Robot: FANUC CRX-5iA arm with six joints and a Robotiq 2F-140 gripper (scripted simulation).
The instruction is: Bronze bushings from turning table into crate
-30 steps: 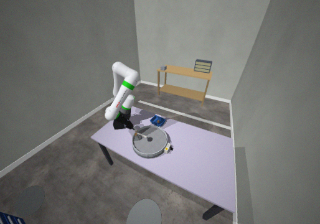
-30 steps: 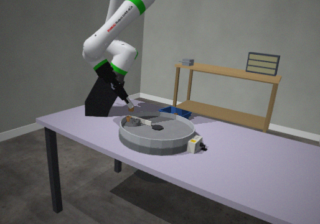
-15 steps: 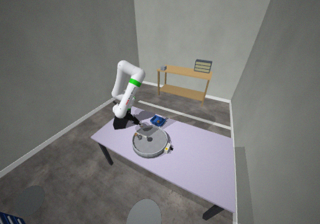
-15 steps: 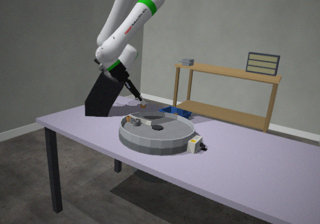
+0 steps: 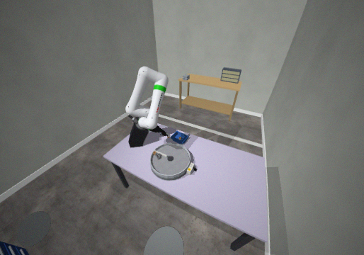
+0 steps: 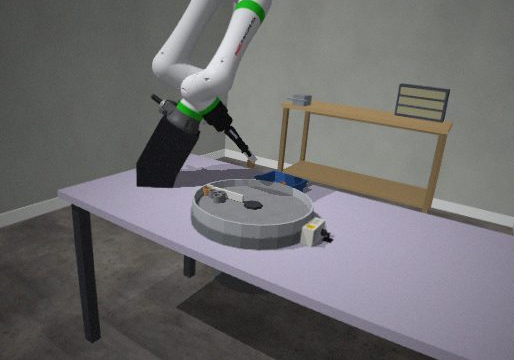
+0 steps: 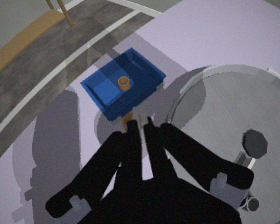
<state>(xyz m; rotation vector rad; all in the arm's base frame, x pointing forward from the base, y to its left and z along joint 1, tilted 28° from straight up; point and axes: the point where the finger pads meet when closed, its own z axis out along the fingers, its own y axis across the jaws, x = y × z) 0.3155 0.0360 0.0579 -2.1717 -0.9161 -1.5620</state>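
The blue crate is 15 cm to the left of my hand, 14 cm below it and 9 cm ahead of it. The rest, counted from my hand: round grey turning table 21 cm to the right, 13 cm ahead, 12 cm below.
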